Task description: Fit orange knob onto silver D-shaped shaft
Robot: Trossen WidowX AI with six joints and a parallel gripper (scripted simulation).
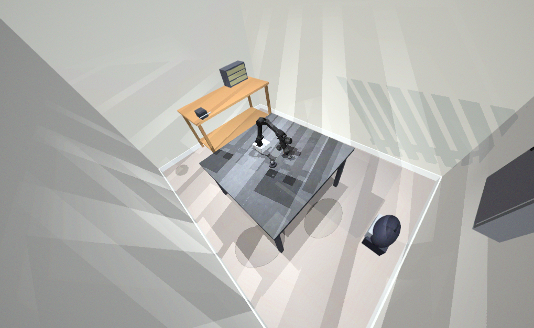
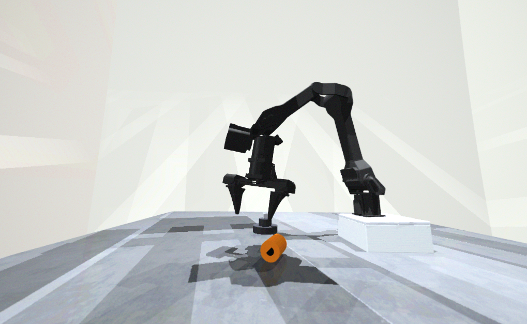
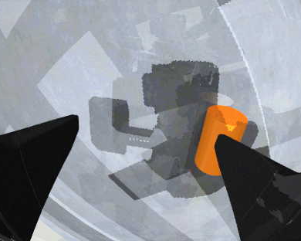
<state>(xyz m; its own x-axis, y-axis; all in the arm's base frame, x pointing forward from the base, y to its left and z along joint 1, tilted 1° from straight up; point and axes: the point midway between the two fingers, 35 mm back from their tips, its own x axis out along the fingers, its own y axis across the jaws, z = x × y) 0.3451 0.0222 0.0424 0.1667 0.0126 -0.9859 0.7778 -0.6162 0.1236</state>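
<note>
Now: the orange knob 50 mm behind my gripper tip, 60 mm to the left of it and 50 mm below it. The rest, counted from my gripper tip: round pedestal (70 mm behind, 170 mm to the right, 40 mm below).
</note>
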